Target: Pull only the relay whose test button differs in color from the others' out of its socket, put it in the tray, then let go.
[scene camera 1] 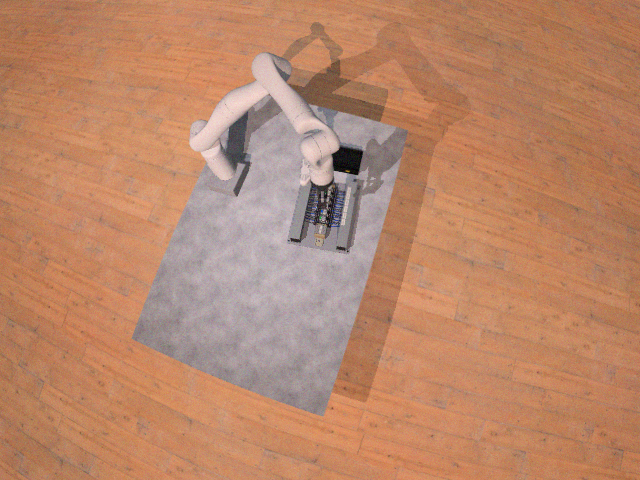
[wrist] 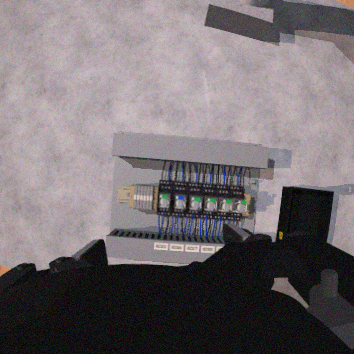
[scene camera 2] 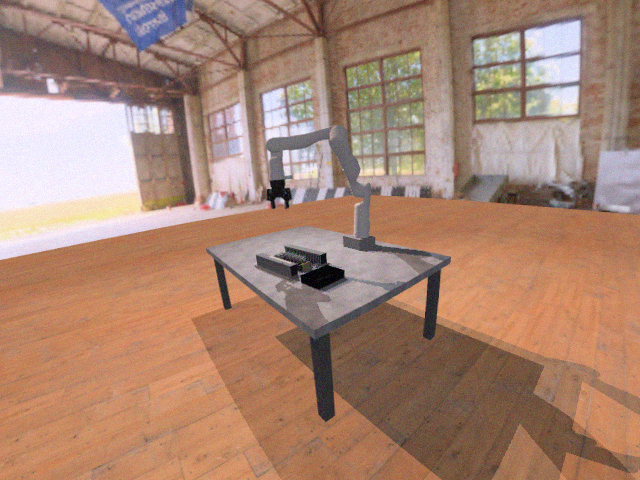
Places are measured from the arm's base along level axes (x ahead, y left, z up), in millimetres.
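Pixels of known places: gripper, between the fingertips: (scene camera 1: pixel 322 193) (wrist: pixel 164 245) (scene camera 2: pixel 280 208); arm's base, origin of its link: (scene camera 1: pixel 226 171) (scene camera 2: pixel 361 236).
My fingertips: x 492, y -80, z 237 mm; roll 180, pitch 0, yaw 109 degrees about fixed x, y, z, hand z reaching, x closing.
Ahead of a thing's pixels: the offset from my fingertips to its top centre. "spot": to the spot under its first point. Level surfaces: height alone.
A row of several dark relays stands in sockets, upright, in the wrist view. One relay {dx -7, dy +22, dz -228 mm} (wrist: pixel 180 201), second from the left, has a blue test button; the others, such as the leftmost relay {dx -4, dy -8, dz -228 mm} (wrist: pixel 164 201), have green ones. The black tray {spot: dx -37, dy +326, dz -295 mm} (wrist: pixel 306 210) (scene camera 1: pixel 348 159) (scene camera 2: pixel 323 277) looks empty and stands past the right end of the row in the wrist view. My gripper (wrist: pixel 164 245) (scene camera 2: pixel 280 205) is open, points down, and hangs high above the relay panel. In scene camera 1 it and the arm partly hide the row.
Grey wiring ducts {dx -106, dy +24, dz -235 mm} (wrist: pixel 190 150) {dx +88, dy +49, dz -235 mm} (wrist: pixel 130 245) run along both sides of the row, with blue and black wires between. Terminal blocks {dx +2, dy -53, dz -251 mm} (wrist: pixel 142 196) sit left of the relays in the wrist view. The arm's base (scene camera 2: pixel 358 242) stands on the grey table {dz -298 mm} (scene camera 1: pixel 248 310) (scene camera 2: pixel 392 263).
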